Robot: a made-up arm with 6 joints.
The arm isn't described. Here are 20 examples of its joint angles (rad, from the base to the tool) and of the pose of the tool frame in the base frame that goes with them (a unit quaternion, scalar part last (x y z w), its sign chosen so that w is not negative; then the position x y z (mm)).
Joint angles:
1: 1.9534 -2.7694 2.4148 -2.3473 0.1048 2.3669
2: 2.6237 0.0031 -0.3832 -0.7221 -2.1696 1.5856
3: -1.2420 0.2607 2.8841 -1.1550 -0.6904 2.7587
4: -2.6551 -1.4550 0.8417 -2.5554 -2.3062 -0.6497
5: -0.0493 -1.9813 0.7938 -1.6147 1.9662 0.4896
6: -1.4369 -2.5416 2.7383 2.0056 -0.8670 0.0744
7: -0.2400 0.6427 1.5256 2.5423 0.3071 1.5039
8: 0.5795 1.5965 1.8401 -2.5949 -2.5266 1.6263
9: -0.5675 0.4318 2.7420 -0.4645 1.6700 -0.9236
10: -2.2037 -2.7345 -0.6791 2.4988 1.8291 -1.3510
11: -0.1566 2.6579 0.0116 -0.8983 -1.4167 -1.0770
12: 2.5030 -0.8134 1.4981 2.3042 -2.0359 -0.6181
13: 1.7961 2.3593 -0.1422 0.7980 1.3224 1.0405
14: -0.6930 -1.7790 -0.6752 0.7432 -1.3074 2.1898
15: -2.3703 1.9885 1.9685 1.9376 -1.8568 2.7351
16: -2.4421 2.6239 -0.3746 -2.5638 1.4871 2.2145
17: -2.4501 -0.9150 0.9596 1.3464 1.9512 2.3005
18: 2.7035 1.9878 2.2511 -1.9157 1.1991 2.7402
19: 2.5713 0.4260 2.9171 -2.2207 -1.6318 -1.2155
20: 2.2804 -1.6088 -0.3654 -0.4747 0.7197 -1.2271
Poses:
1: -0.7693 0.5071 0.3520 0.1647 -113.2 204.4 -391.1
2: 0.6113 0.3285 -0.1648 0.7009 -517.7 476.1 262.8
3: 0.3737 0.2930 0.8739 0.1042 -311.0 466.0 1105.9
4: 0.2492 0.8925 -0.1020 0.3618 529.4 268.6 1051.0
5: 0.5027 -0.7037 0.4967 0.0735 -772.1 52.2 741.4
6: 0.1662 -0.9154 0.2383 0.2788 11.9 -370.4 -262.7
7: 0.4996 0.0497 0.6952 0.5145 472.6 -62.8 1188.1
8: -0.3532 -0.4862 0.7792 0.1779 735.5 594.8 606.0
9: -0.5184 -0.7957 0.2973 0.0988 -372.2 50.1 1236.0
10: 0.2704 -0.7325 0.6213 0.0656 234.3 387.2 842.5
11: -0.5185 -0.1638 0.4209 0.7260 -598.9 -31.8 55.8
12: 0.3833 0.7804 0.3374 0.3608 524.1 -391.2 1051.9
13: 0.8243 0.0563 -0.5596 0.0643 228.1 -255.8 -110.9
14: 0.4605 -0.7312 0.4804 0.1501 -49.4 -161.0 1075.3
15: -0.1940 -0.5607 -0.7570 0.2738 -741.1 -605.4 479.8
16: -0.3348 -0.3351 -0.6194 0.6260 414.7 333.9 245.6
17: 0.4425 0.5480 -0.0963 0.7033 210.3 421.8 1188.6
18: -0.7081 0.1574 0.4173 0.5474 -840.6 407.0 464.1
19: 0.6562 0.3502 -0.4072 0.5300 320.4 -208.6 1170.8
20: -0.4016 0.1195 -0.8239 0.3816 6.1 246.7 1042.1
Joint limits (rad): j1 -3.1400..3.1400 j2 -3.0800..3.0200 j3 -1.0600..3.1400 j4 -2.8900..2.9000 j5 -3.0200..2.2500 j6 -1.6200..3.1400
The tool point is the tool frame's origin. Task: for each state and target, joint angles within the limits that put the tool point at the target. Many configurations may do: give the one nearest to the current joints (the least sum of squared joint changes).
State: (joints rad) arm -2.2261 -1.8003 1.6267 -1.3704 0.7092 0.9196
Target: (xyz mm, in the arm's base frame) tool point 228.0 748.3 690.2
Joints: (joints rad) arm -2.0121 -1.9310 0.9358 -1.4038 0.7543 0.9449
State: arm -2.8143 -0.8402 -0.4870 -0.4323 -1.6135 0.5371
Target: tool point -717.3 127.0 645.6
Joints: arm -3.0048 -0.3771 -0.2605 -0.3647 -1.6679 0.5623
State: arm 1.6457 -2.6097 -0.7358 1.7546 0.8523 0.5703
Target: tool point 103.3 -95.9 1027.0
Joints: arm 1.8462 -2.0756 -0.6492 1.5834 0.8989 0.5367
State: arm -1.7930 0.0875 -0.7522 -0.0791 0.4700 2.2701
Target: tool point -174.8 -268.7 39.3
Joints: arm -1.4938 -0.0750 -1.0600 -0.5032 0.7207 2.2650
